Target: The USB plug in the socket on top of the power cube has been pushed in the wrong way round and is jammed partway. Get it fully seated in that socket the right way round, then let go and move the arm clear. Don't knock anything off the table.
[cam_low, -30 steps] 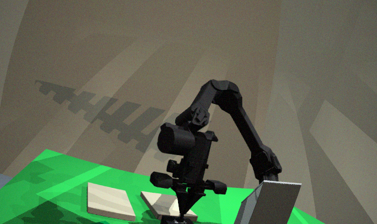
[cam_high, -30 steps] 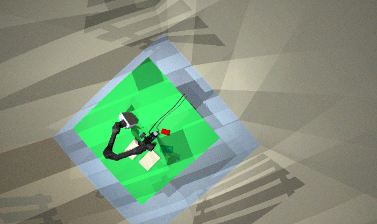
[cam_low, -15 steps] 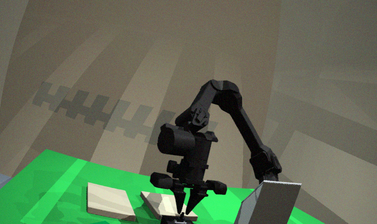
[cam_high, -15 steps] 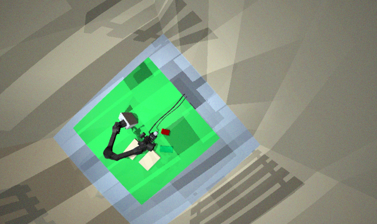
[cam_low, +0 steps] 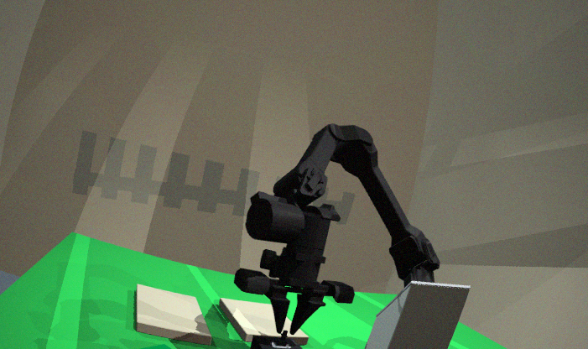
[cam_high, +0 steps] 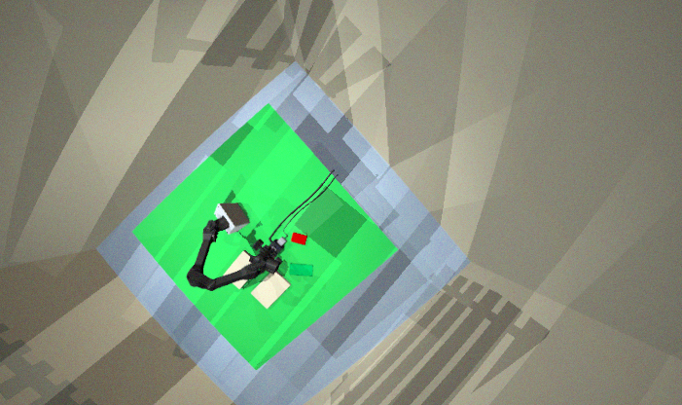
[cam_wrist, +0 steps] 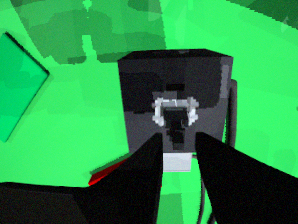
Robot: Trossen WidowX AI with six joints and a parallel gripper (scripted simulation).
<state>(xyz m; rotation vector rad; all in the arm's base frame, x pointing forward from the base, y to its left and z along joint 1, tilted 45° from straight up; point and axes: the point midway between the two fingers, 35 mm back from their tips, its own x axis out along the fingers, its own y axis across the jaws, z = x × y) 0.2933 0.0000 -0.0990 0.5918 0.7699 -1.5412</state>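
Right now the usb plug is 20 mm below my gripper tip. From my gripper tip the other things lie so: red block (60 mm ahead, 140 mm to the left, 90 mm below); then dark green translucent piece (220 mm ahead, 10 mm to the left, 100 mm below).
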